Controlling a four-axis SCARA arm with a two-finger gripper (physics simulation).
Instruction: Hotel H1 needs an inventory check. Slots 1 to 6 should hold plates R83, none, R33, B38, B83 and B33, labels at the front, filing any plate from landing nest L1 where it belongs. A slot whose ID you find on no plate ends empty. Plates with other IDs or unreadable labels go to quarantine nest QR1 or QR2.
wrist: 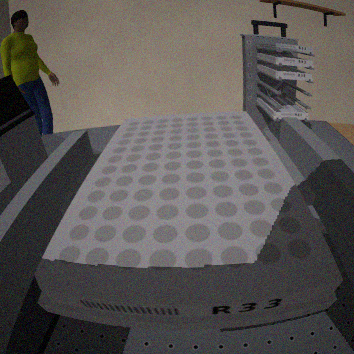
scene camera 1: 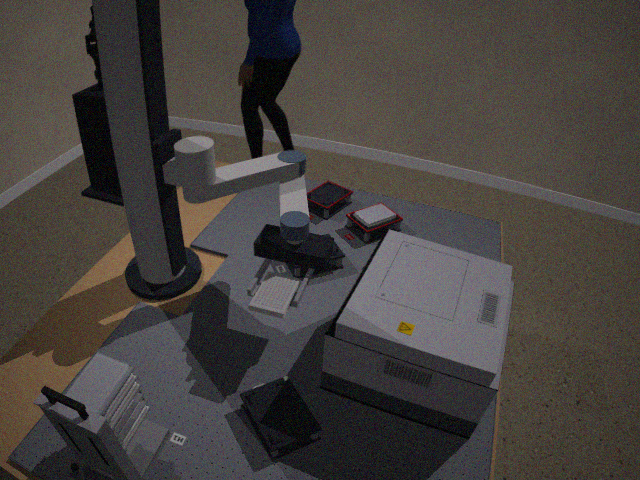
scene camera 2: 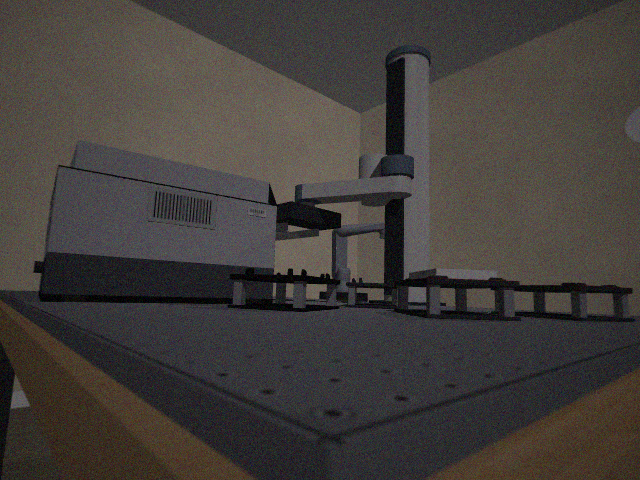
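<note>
My gripper [scene camera 1: 276,290] [scene camera 2: 297,235] [wrist: 183,137] is shut on a white plate [scene camera 1: 275,298] [wrist: 185,175], whose front label reads R33 in the wrist view. The plate is level, above the bench beside landing nest L1 [scene camera 2: 284,279]; the gripper body partly hides the nest in scene camera 1. Hotel H1 [scene camera 1: 95,431] [wrist: 250,75] holds three plates in its upper part and one low down, with open slots between; their labels are too small to read surely. One quarantine nest [scene camera 1: 367,232] [scene camera 2: 509,284] bears a white plate [scene camera 1: 374,215] [scene camera 2: 460,273]. The other [scene camera 1: 329,195] [scene camera 2: 573,289] looks empty.
The large reader box [scene camera 1: 423,294] [scene camera 2: 165,227] stands beside the arm's work area. A dark, empty nest [scene camera 1: 281,415] [scene camera 2: 369,284] stands between it and the hotel. The arm's column [scene camera 1: 134,139] [scene camera 2: 416,180] rises at the bench edge. People [scene camera 1: 271,46] [wrist: 27,60] stand beyond the bench.
</note>
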